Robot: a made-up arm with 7 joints. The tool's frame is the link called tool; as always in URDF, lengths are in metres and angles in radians.
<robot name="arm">
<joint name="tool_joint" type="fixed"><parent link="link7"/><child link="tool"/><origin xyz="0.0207 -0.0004 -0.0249" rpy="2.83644 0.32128 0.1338"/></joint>
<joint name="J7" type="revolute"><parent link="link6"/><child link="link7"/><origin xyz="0.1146 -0.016 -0.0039" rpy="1.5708 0 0"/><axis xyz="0 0 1"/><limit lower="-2.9" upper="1.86" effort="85" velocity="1.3"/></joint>
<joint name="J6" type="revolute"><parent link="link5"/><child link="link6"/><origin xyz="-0.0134 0.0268 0.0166" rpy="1.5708 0 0"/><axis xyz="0 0 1"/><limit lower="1.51" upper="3.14" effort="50" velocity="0.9"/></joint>
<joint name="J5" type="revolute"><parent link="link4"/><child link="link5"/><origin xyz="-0.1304 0.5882 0.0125" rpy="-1.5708 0 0"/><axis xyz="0 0 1"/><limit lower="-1.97" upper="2.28" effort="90" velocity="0.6"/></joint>
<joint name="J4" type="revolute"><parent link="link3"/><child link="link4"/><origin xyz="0.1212 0.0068 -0.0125" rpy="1.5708 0 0"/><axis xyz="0 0 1"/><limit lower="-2.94" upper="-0.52" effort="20" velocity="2.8"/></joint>
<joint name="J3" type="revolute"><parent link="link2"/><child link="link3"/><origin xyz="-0.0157 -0.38 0.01" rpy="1.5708 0 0"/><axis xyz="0 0 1"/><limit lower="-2.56" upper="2.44" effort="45" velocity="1.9"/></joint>
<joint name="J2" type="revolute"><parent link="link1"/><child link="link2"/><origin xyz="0.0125 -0.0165 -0.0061" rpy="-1.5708 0 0"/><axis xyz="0 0 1"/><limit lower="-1.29" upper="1.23" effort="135" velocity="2.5"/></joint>
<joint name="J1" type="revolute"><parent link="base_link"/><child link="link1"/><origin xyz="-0.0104 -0.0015 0.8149" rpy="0 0 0"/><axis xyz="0 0 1"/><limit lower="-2.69" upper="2.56" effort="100" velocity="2.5"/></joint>
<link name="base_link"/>
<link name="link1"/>
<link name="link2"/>
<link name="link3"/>
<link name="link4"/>
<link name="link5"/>
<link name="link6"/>
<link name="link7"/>
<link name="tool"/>
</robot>
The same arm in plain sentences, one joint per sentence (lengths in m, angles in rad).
The arm has seven revolute joints in a row. What follows holds with every joint at zero, and every direction is one of the base frame's. The first joint lies 0.0104 m along -x and 0.0015 m along -y and 0.8149 m along +z from the base frame's origin and turns about +z, from -2.6900 to 2.5600 rad. The second joint lies 0.0125 m along +x and 0.0165 m along -y and 0.0061 m along -z from the first joint and turns about +y, from -1.2900 to 1.2300 rad. The third joint lies 0.0157 m along -x and 0.0100 m along +y and 0.3800 m along +z from the second joint and turns about +z, from -2.5600 to 2.4400 rad. The fourth joint lies 0.1212 m along +x and 0.0068 m along +y and 0.0125 m along -z from the third joint and turns about -y, from -2.9400 to -0.5200 rad. The fifth joint lies 0.1304 m along -x and 0.0125 m along -y and 0.5882 m along +z from the fourth joint and turns about +z, from -1.9700 to 2.2800 rad. The sixth joint lies 0.0134 m along -x and 0.0268 m along +y and 0.0166 m along +z from the fifth joint and turns about -y, from 1.5100 to 3.1400 rad. The seventh joint lies 0.1146 m along +x and 0.0039 m along +y and 0.0160 m along -z from the sixth joint and turns about -z, from -2.9000 to 1.8600 rad. The tool frame, which is the frame that the pose is given for, lies 0.0207 m along +x and 0.0004 m along +y and 0.0249 m along +z from the seventh joint; its axes are the base frame's turned by roll -0.3051, pitch -0.3213 and yaw -0.1338 rad (as in URDF: about the fixed x, then y, then z).
